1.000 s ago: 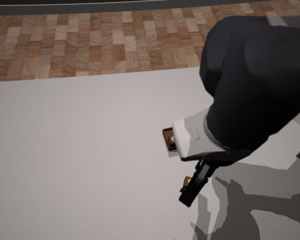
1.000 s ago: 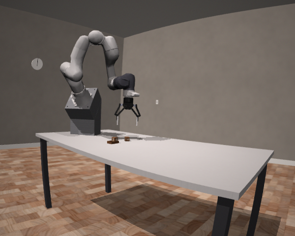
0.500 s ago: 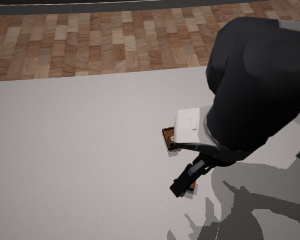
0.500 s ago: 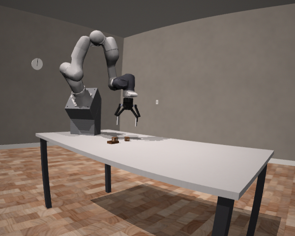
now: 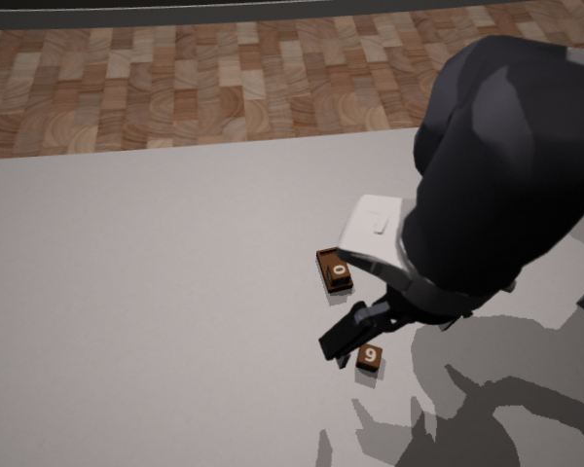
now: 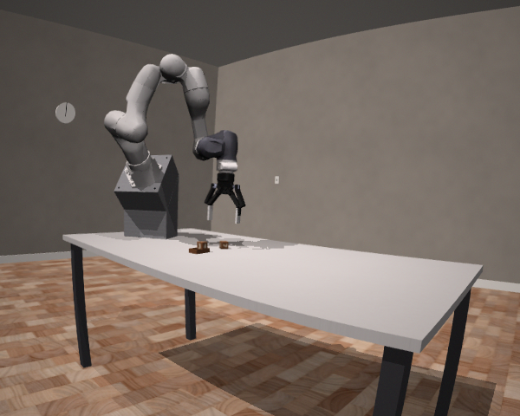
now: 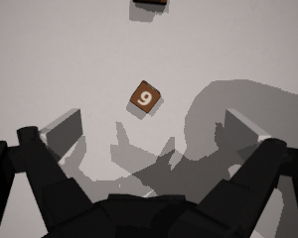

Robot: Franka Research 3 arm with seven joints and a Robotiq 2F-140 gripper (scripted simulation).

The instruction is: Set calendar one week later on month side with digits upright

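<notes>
The cube lies 11 cm below my hand and 1 cm ahead of it.
</notes>
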